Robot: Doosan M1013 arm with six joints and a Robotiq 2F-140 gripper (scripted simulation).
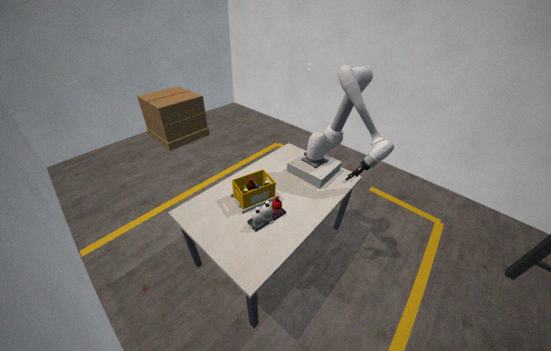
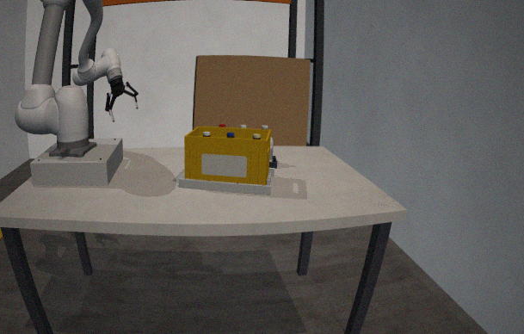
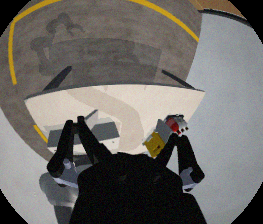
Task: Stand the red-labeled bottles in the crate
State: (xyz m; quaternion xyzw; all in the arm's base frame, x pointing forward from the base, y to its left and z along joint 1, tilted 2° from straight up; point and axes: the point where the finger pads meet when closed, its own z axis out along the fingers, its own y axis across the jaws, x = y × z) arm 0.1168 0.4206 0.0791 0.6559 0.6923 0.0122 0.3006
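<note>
The red-labeled bottle lies 520 mm ahead of my hand, 220 mm to the right of it and 100 mm below it. Round my hand: crate: 560 mm ahead, 440 mm to the right, 100 mm below.
</note>
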